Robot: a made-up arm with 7 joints. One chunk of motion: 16 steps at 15 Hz.
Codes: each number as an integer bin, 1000 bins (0 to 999) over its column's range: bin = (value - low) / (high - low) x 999, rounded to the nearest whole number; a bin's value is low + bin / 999 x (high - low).
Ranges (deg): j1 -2..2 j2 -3.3..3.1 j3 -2.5..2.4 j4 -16.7..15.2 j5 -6.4..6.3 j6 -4.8..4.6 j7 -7.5..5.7
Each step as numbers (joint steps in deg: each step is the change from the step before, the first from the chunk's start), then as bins.
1 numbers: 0.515 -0.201 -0.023 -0.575 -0.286 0.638 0.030
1 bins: 628 484 505 505 481 578 570
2 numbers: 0.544 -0.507 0.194 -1.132 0.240 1.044 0.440
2 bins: 635 436 549 488 522 621 601
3 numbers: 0.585 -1.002 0.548 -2.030 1.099 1.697 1.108
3 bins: 646 359 621 459 590 690 651
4 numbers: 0.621 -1.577 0.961 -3.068 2.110 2.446 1.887
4 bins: 655 269 706 427 669 770 710
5 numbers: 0.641 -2.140 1.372 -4.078 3.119 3.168 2.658
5 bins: 660 181 789 395 749 847 769
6 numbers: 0.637 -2.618 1.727 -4.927 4.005 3.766 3.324
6 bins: 659 106 862 369 818 910 819
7 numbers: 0.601 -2.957 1.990 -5.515 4.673 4.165 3.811
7 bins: 650 54 915 350 871 953 856
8 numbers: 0.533 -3.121 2.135 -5.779 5.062 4.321 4.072
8 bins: 633 28 945 342 902 969 876
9 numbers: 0.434 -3.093 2.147 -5.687 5.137 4.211 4.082
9 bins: 608 32 947 345 908 958 877
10 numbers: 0.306 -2.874 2.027 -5.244 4.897 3.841 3.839
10 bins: 576 66 923 359 889 918 858
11 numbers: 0.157 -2.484 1.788 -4.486 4.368 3.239 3.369
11 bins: 539 127 874 383 847 854 823
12 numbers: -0.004 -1.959 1.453 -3.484 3.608 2.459 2.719
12 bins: 499 209 806 414 787 771 773
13 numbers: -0.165 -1.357 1.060 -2.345 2.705 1.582 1.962
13 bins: 458 303 726 450 716 678 716
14 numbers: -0.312 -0.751 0.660 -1.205 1.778 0.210 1.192
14 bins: 422 398 644 485 643 532 658
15 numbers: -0.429 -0.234 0.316 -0.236 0.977 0.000 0.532
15 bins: 392 479 574 516 580 510 608
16 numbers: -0.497 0.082 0.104 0.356 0.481 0.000 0.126
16 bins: 375 528 531 534 541 510 577
